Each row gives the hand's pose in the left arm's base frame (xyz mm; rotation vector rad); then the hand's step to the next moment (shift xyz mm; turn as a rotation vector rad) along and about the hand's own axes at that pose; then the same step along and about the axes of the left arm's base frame.
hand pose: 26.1 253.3 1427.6 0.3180 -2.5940 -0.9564
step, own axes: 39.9 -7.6 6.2 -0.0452 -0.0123 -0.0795
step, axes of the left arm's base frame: -38.2 -15.1 0.6 0.0743 -0.0405 0.0368
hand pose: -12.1 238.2 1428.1 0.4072 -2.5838 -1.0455
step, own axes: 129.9 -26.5 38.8 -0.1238 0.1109 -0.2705
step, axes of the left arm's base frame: -129.5 -43.3 -20.7 0.2042 -0.0436 0.2391
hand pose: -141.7 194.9 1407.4 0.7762 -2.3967 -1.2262
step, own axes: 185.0 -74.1 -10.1 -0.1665 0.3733 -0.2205
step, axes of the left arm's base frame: -118.3 -154.0 -45.8 0.1295 0.1397 0.4236
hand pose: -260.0 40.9 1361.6 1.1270 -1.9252 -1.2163
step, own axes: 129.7 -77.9 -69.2 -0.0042 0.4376 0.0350
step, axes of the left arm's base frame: 22.7 -160.5 -37.7 -0.1766 0.1156 0.3850
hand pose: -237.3 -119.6 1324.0 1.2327 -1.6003 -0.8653
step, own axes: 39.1 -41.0 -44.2 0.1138 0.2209 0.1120
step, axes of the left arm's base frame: 51.6 -48.3 -12.9 -0.1880 -0.0537 0.1900
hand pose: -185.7 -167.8 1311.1 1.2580 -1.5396 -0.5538
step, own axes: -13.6 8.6 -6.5 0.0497 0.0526 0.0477
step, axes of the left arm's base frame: 1.1 16.9 3.9 -0.0620 -0.0384 0.0469
